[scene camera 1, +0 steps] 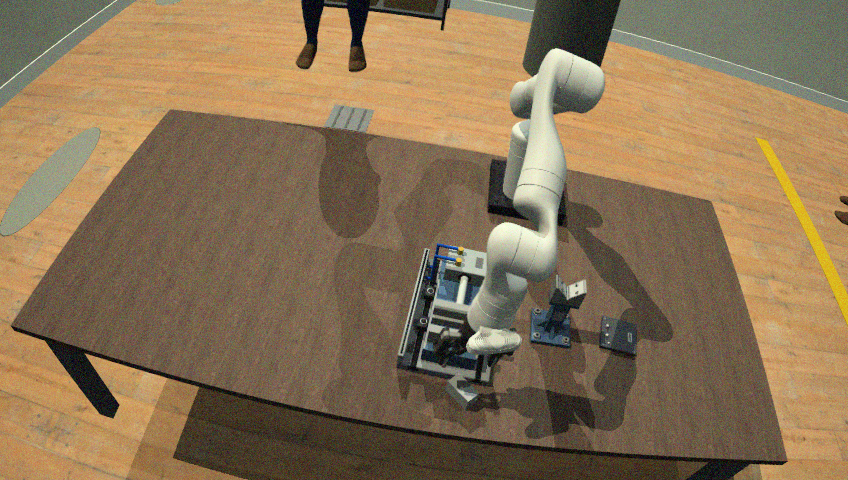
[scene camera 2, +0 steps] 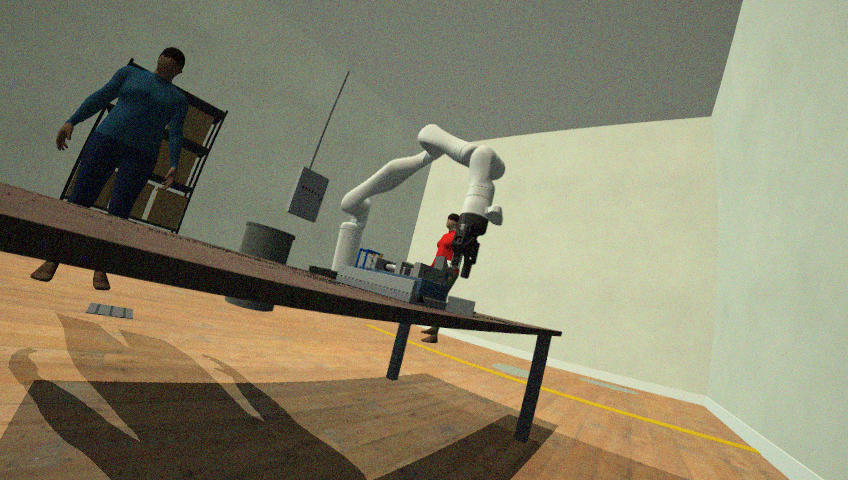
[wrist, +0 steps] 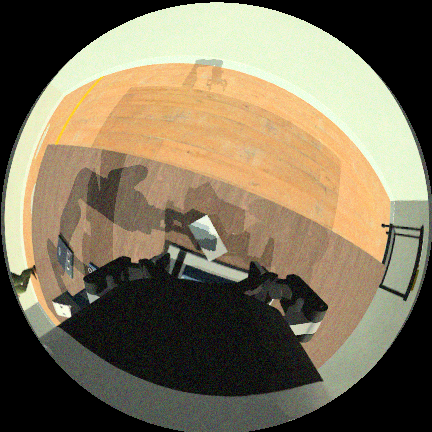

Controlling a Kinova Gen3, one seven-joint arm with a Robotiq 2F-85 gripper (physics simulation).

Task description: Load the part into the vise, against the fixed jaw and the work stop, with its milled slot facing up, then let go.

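Frame: origin at the arm's base, x left, y back, z up, level; centimetres.
Seen in the pictures: gripper, fingertip midpoint: (scene camera 1: 466, 363) (scene camera 2: 459, 273) (wrist: 208, 266).
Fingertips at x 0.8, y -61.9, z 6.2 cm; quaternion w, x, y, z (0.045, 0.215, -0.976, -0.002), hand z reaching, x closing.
Observation:
Offsets run from my fingertips to a thing's middle. "spot": to the spot under its first point.
The part {dx +1.0, dy -1.7, dz -7.7 cm} (scene camera 1: 462, 391) (scene camera 2: 460, 305) (wrist: 208, 238), a light grey block, lies on the table outside the vise, just past the vise's front end and turned at an angle to it. Its milled slot cannot be made out. The vise {dx -5.9, dy +15.9, dz -4.5 cm} (scene camera 1: 473, 256) (scene camera 2: 377, 283) (wrist: 192, 259) has a grey base, blue inner surfaces and grey jaws; the arm and gripper hide part of it in scene camera 1. My gripper (scene camera 1: 474, 355) (scene camera 2: 461, 271) (wrist: 208, 266) is open and empty, above the vise's front end and short of the part. I cannot make out the work stop.
A blue-based stand (scene camera 1: 550, 328) with a grey V-shaped top stands right of the vise. A dark flat plate {dx +32.2, dy +25.7, dz -9.1 cm} (scene camera 1: 617, 336) (wrist: 65, 256) lies farther right. Blue tubes {spot: dx -13.1, dy +22.7, dz +1.6 cm} (scene camera 1: 437, 255) rise at the vise's back. The table's front edge runs beyond the part. People stand beyond the table.

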